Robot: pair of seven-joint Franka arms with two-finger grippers.
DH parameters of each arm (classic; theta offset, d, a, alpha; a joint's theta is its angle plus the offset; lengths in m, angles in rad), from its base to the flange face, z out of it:
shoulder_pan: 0 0.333 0 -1.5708
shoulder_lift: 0 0 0 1.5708
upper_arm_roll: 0 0.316 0.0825 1.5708
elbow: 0 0 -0.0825 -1.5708
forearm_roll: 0 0.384 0 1.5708
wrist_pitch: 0 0 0.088 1.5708
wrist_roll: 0 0.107 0 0
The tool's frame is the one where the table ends.
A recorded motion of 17 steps. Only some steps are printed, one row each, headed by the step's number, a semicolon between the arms.
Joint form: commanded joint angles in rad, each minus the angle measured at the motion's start. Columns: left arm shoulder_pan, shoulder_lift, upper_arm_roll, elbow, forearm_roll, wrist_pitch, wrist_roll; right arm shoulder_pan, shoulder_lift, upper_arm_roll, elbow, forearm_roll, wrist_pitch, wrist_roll.
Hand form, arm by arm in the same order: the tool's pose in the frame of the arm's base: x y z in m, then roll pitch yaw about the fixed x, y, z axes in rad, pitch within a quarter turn. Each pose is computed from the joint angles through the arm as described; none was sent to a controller.
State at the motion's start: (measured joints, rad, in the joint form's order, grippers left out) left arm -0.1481 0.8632 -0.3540 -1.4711 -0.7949 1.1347 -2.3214; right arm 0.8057 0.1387 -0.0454 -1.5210 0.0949 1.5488 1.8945
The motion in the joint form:
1: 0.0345 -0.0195 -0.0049 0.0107 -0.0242 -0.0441 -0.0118; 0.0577 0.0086 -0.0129 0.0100 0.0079 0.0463 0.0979
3: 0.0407 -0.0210 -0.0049 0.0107 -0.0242 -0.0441 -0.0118; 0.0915 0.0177 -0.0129 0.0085 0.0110 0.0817 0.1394
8: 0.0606 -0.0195 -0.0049 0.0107 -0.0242 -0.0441 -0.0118; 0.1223 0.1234 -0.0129 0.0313 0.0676 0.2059 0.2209
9: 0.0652 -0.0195 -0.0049 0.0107 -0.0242 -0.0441 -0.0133; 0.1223 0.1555 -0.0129 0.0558 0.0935 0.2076 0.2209
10: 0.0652 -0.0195 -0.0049 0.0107 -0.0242 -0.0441 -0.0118; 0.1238 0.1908 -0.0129 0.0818 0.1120 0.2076 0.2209
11: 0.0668 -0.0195 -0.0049 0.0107 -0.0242 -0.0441 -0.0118; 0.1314 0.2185 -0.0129 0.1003 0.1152 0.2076 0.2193
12: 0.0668 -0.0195 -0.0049 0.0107 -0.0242 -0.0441 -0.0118; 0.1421 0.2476 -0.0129 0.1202 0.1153 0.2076 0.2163
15: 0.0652 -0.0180 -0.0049 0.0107 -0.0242 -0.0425 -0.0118; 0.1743 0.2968 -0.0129 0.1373 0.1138 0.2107 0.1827
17: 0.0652 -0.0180 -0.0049 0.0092 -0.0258 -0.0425 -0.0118; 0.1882 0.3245 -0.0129 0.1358 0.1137 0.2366 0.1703
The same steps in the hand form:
1: 0.5130 -0.3264 0.2472 -1.5602 0.0388 1.9456; 0.4055 0.4408 0.5703 3.0454 0.0598 -1.1956
3: 0.5152 -0.3232 0.2481 -1.5616 0.0395 1.9517; 0.3943 0.4588 0.5671 3.0640 0.0689 -1.2055
8: 0.5214 -0.3129 0.2472 -1.5602 0.0388 1.9717; 0.4003 0.5030 0.5233 3.0674 0.1244 -1.2778
9: 0.5228 -0.3105 0.2472 -1.5602 0.0373 1.9762; 0.4037 0.5113 0.5148 3.0494 0.1410 -1.2848
10: 0.5228 -0.3105 0.2472 -1.5602 0.0388 1.9763; 0.4069 0.5201 0.5044 3.0326 0.1493 -1.2888
11: 0.5233 -0.3097 0.2472 -1.5602 0.0388 1.9779; 0.4065 0.5287 0.4950 3.0243 0.1457 -1.2812
12: 0.5233 -0.3097 0.2472 -1.5602 0.0388 1.9779; 0.4047 0.5385 0.4850 3.0179 0.1397 -1.2680
15: 0.5229 -0.3105 0.2463 -1.5600 0.0380 1.9774; 0.3924 0.5588 0.4600 3.0001 0.1248 -1.2050
17: 0.5225 -0.3107 0.2460 -1.5579 0.0378 1.9781; 0.3884 0.5688 0.4424 3.0000 0.1221 -1.1834

